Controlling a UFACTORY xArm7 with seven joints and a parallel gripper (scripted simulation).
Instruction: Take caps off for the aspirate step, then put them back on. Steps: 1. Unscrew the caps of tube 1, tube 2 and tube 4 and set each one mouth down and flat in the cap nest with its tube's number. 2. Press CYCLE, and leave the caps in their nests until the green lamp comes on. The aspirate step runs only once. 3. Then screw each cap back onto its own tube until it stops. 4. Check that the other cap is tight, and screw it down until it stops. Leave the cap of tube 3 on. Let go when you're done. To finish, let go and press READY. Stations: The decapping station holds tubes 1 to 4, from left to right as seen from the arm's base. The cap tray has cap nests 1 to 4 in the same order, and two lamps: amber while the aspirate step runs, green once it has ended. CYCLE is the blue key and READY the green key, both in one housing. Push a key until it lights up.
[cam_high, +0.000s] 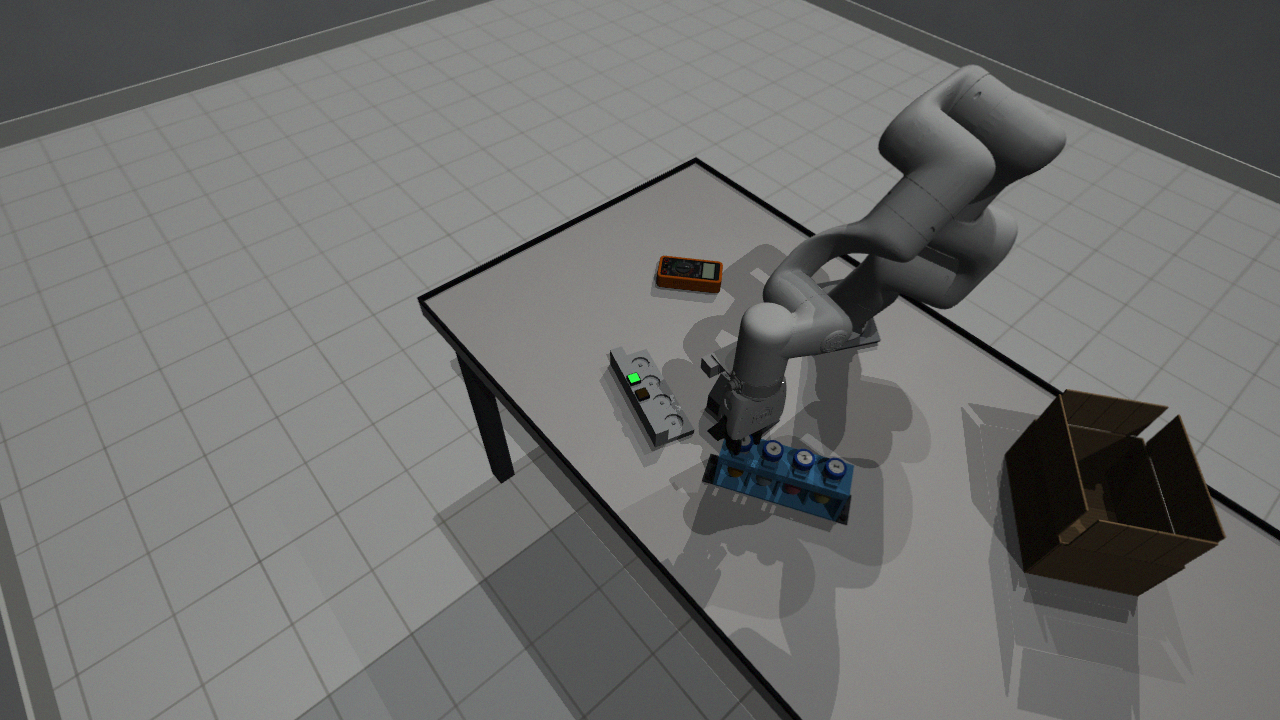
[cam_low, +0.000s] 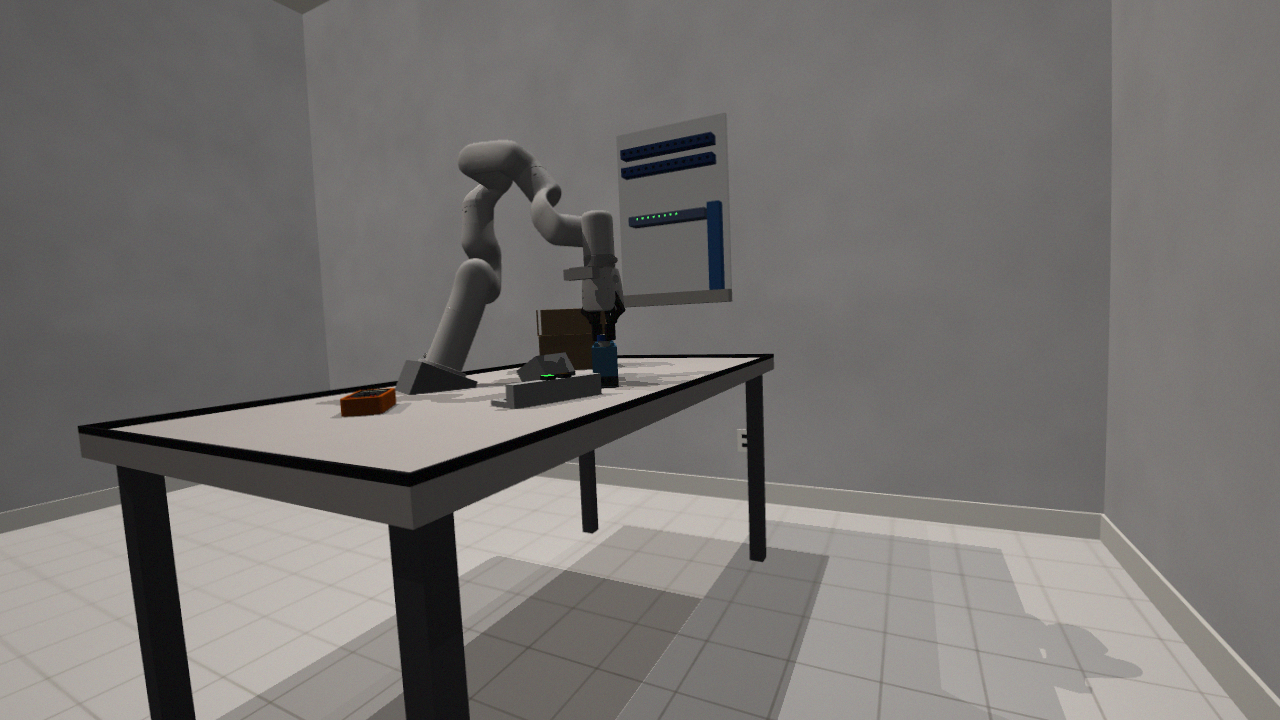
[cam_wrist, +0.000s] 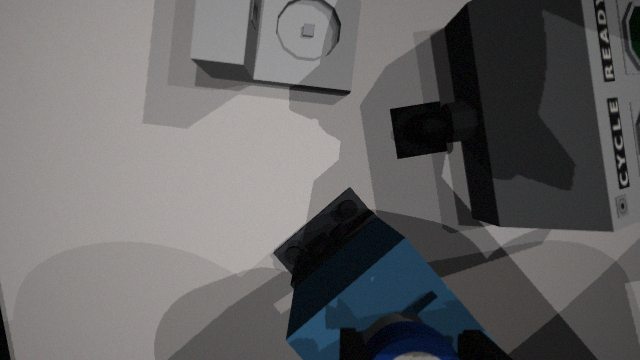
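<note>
Now: hand 10 mm above the cap 4. Round my hand: cap 3 (40 mm behind, 40 mm to the left, 20 mm below); cap 2 (70 mm behind, 80 mm to the left, 20 mm below); cap 1 (100 mm behind, 120 mm to the left, 20 mm below).
</note>
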